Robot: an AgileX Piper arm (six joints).
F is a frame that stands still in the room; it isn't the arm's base.
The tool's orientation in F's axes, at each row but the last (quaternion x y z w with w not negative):
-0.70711, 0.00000, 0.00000, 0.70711
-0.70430, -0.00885, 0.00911, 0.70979
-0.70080, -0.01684, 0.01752, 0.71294
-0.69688, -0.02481, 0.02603, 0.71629
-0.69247, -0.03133, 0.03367, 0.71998
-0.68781, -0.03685, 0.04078, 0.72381
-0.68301, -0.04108, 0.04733, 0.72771
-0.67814, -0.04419, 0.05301, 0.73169
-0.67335, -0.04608, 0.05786, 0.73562
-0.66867, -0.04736, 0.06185, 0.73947
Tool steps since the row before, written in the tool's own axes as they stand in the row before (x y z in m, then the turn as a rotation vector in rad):
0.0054, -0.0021, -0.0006, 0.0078, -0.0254, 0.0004
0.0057, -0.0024, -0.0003, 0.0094, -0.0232, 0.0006
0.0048, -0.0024, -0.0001, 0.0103, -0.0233, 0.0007
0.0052, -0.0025, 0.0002, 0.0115, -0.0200, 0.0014
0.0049, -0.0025, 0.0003, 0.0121, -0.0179, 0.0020
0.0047, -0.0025, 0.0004, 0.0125, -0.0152, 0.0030
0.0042, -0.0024, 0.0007, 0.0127, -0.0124, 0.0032
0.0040, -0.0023, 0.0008, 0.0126, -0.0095, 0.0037
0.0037, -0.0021, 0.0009, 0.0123, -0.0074, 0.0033
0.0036, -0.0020, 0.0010, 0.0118, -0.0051, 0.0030
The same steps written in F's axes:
0.0054, -0.0006, 0.0021, 0.0078, 0.0004, 0.0254
0.0057, -0.0002, 0.0024, 0.0094, 0.0007, 0.0232
0.0048, 0.0001, 0.0024, 0.0103, 0.0008, 0.0233
0.0052, 0.0005, 0.0025, 0.0114, 0.0017, 0.0200
0.0049, 0.0007, 0.0025, 0.0120, 0.0024, 0.0179
0.0046, 0.0008, 0.0025, 0.0122, 0.0036, 0.0153
0.0041, 0.0011, 0.0024, 0.0124, 0.0040, 0.0125
0.0039, 0.0012, 0.0023, 0.0121, 0.0047, 0.0097
0.0036, 0.0012, 0.0021, 0.0119, 0.0044, 0.0075
0.0035, 0.0013, 0.0020, 0.0113, 0.0043, 0.0052

